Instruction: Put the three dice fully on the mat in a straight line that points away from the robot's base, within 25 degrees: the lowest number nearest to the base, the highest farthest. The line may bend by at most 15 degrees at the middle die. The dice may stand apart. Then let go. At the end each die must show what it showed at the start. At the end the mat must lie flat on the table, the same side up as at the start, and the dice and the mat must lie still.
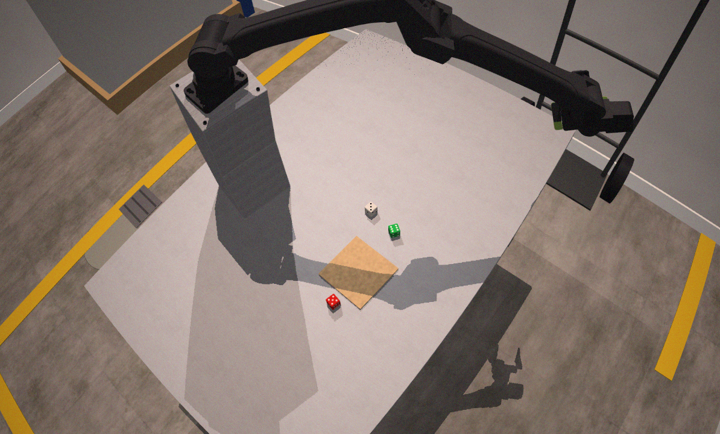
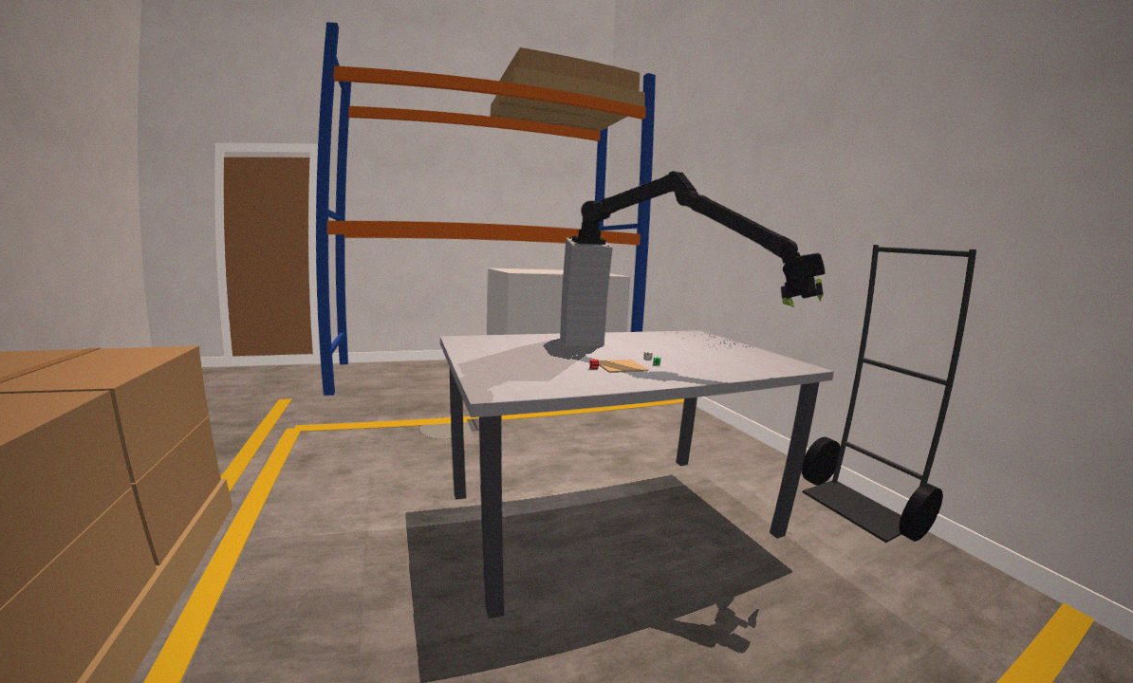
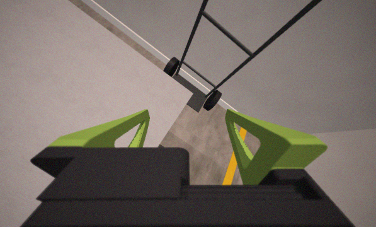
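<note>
Now: the white die 440 mm to the right of my hand, 320 mm behind it and 250 mm below it. From my hand the other things lie so: red die (700 mm to the right, 250 mm below, 220 mm behind); green die (450 mm to the right, 250 mm below, 230 mm behind); tan mat (590 mm to the right, 260 mm below, 230 mm behind).
</note>
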